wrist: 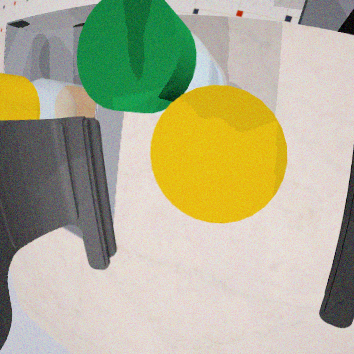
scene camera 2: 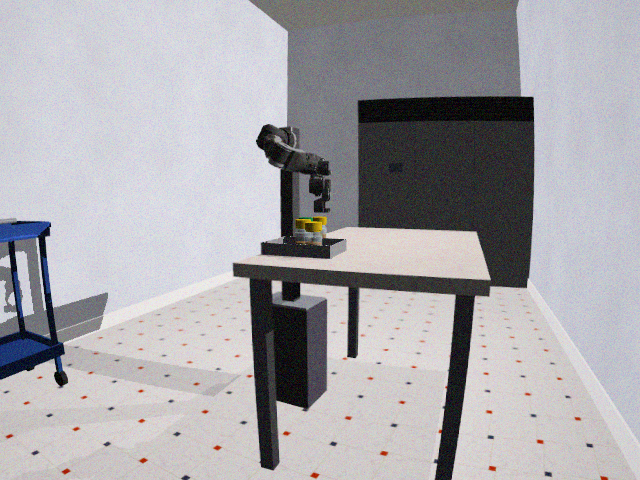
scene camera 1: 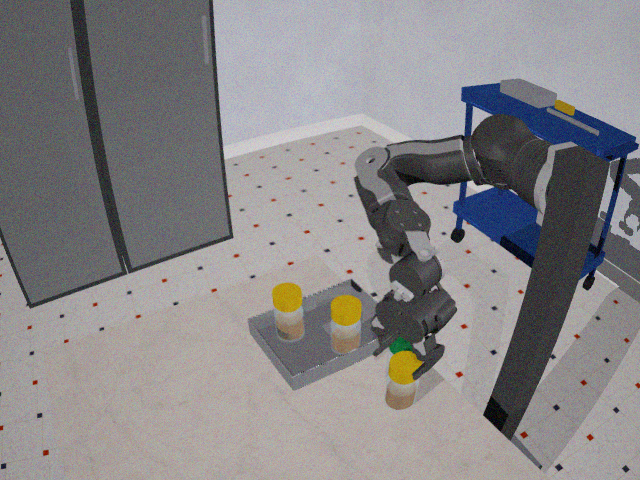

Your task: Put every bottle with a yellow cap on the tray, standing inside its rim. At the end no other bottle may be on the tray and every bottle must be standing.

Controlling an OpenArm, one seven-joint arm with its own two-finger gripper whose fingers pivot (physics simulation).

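Note:
Two yellow-capped bottles stand inside the grey tray: a left one (scene camera 1: 288, 317) and a right one (scene camera 1: 345, 328) (wrist: 17, 97). The tray (scene camera 1: 268, 356) (scene camera 2: 294, 250) (wrist: 112, 142) lies on the table. A third yellow-capped bottle (scene camera 1: 401, 395) (scene camera 2: 319, 220) (wrist: 219, 154) stands on the table outside the tray. A green-capped bottle (scene camera 1: 399, 345) (scene camera 2: 307, 218) (wrist: 135, 60) stands close beside it, also outside, largely hidden in scene camera 1. My gripper (scene camera 1: 399, 364) (scene camera 2: 321, 211) (wrist: 204, 200) is open and empty, pointing down with its tips just above the third bottle's cap height. That cap shows ahead of the fingertips in the wrist view.
The table (scene camera 1: 170, 403) (scene camera 2: 413, 253) extends away from the tray. The arm's dark post (scene camera 1: 547, 289) (scene camera 2: 289, 201) stands at the table's edge. A blue cart (scene camera 1: 594, 136) (scene camera 2: 25, 230) and a grey cabinet (scene camera 1: 155, 129) stand off the table.

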